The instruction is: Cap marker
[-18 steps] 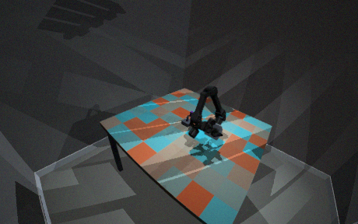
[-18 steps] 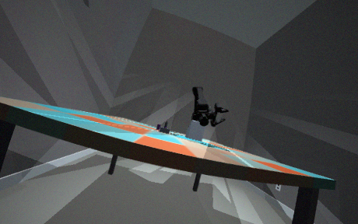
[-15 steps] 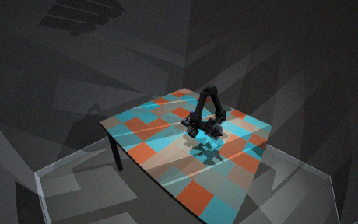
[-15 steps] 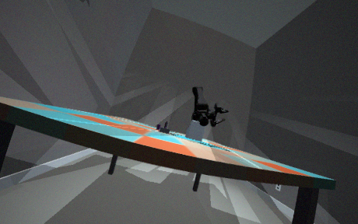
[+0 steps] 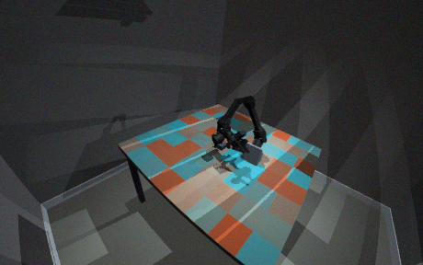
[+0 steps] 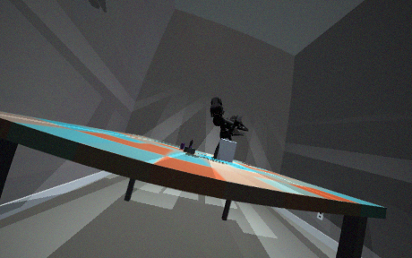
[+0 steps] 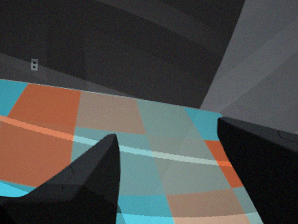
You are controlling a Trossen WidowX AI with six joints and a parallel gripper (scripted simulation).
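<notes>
My gripper tip is now 35 cm to the left of the purple marker cap, 33 cm short of it and 19 cm above it.
</notes>
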